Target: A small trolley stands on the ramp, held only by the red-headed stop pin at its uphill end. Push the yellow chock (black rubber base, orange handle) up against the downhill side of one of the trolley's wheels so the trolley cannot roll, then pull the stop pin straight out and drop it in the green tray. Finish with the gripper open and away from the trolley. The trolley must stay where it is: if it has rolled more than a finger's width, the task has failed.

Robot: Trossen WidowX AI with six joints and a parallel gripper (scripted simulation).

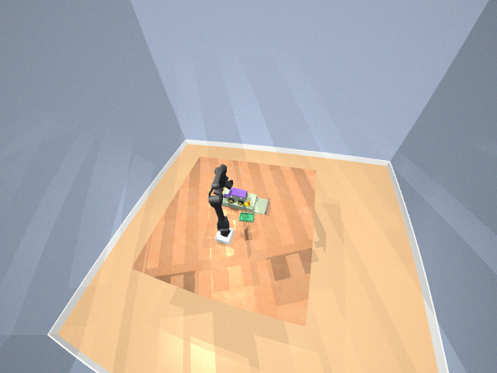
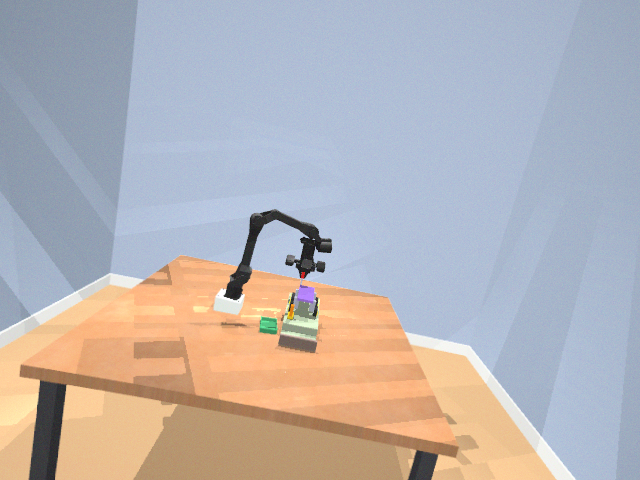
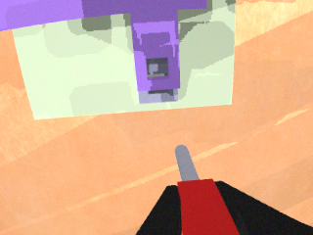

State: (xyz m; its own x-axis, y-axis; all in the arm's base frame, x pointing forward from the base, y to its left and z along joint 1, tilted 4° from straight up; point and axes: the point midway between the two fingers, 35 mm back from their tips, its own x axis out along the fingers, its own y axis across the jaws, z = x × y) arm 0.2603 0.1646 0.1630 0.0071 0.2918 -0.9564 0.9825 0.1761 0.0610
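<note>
My gripper tip is now 250 mm to the left of the green tray, 180 mm above it and 60 mm past it. Round my gripper tip: trolley 120 mm to the right, 60 mm below, 50 mm ahead; ramp 130 mm below, 120 mm to the right, 50 mm ahead; red-headed stop pin right at my gripper tip.
</note>
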